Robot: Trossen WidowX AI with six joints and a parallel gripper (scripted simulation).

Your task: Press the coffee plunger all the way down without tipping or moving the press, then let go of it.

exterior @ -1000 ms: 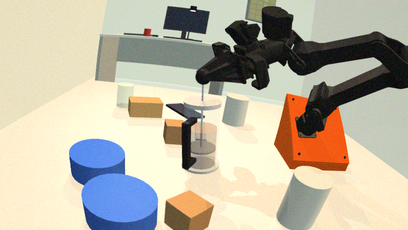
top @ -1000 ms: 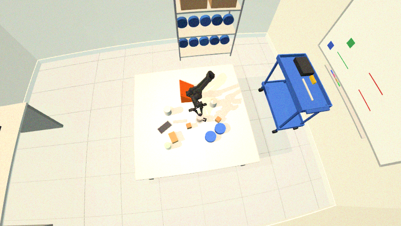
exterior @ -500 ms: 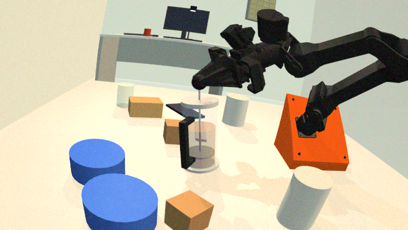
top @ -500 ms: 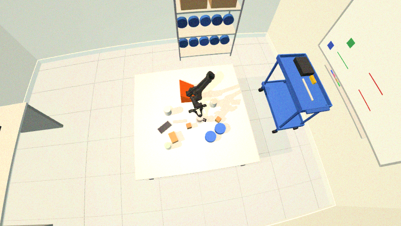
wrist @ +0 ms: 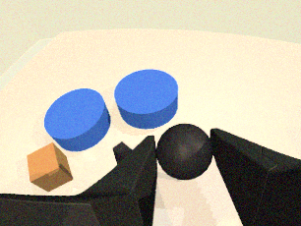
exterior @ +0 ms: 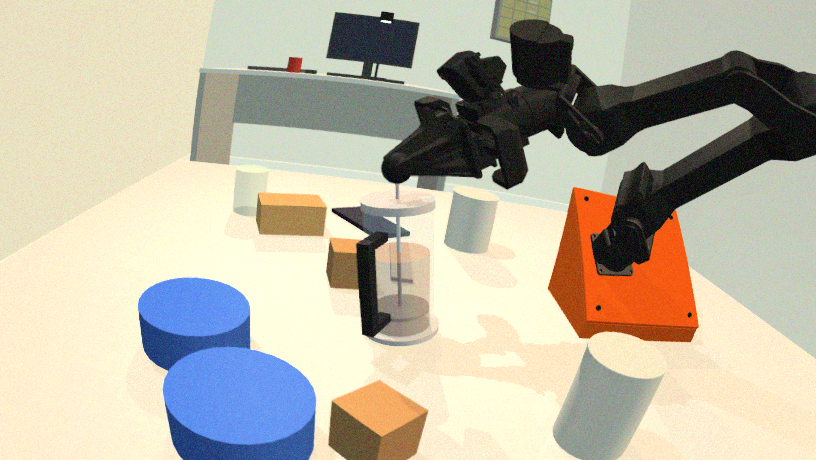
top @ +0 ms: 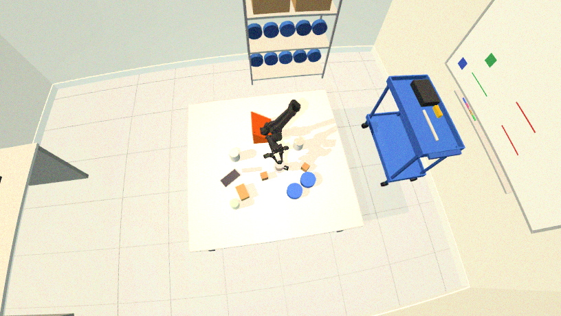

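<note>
The coffee press lies 10 mm behind my gripper tip, 10 mm to the left of it and 90 mm below it. The rest, counted from my gripper tip: dark flat slab: 10 mm behind, 390 mm to the right, 180 mm below.
</note>
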